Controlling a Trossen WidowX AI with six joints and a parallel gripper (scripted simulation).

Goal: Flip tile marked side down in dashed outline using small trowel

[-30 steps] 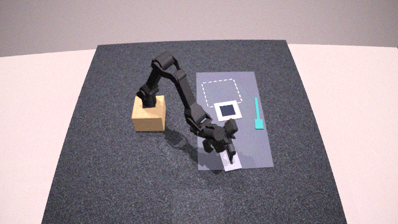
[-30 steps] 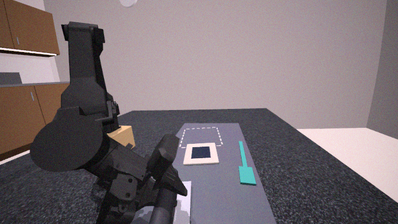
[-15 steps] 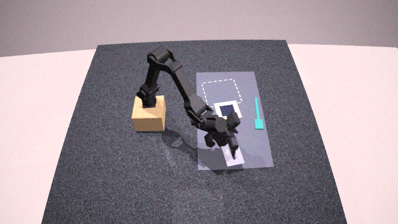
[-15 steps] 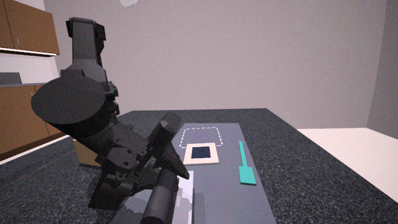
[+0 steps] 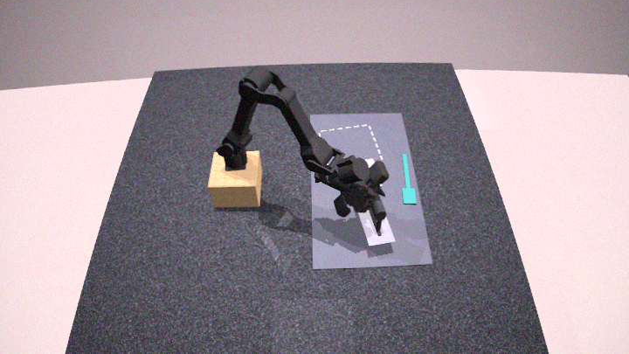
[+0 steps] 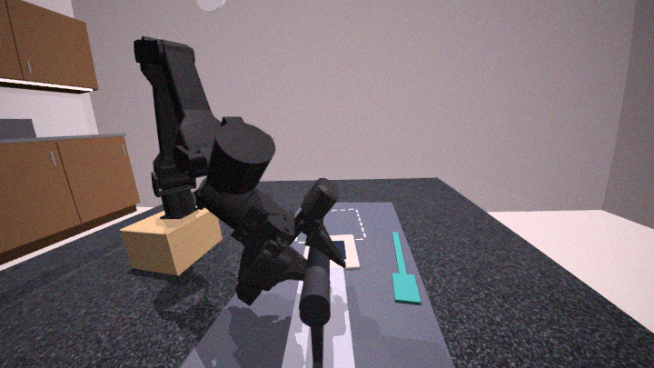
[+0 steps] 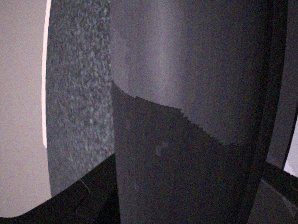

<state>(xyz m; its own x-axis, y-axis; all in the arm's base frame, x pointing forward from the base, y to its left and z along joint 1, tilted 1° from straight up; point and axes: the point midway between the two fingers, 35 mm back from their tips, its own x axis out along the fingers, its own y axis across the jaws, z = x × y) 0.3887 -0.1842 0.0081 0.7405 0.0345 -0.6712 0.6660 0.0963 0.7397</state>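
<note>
Right now the grey mat is 20 mm behind my gripper tip, 150 mm to the left of it and 110 mm below it. From my gripper tip the other things lie so: teal trowel 120 mm ahead, 110 mm to the left, 80 mm below; then tile 30 mm behind, 170 mm to the left, 80 mm below.
</note>
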